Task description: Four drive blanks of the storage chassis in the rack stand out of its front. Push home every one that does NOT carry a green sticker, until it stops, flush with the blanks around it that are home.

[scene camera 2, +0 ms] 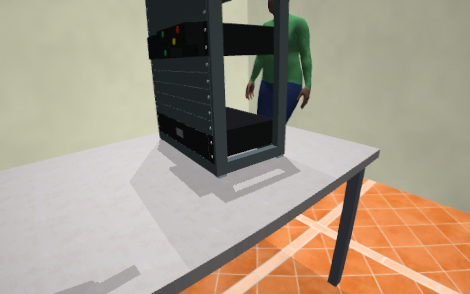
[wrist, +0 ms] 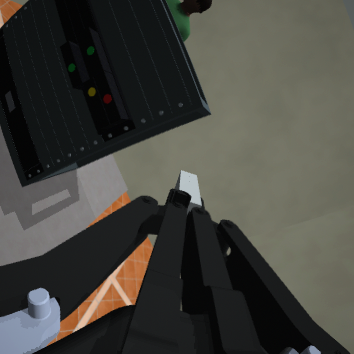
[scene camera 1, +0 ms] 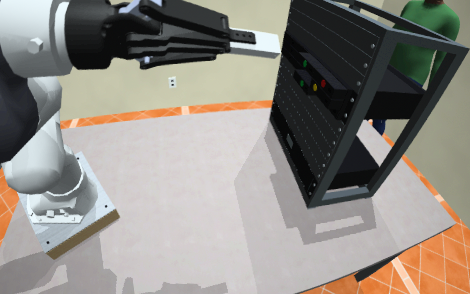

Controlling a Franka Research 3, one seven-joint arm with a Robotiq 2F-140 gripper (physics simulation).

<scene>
In view: the gripper (scene camera 1: 276, 46).
The gripper shows as well in the wrist view (wrist: 183, 185).
</scene>
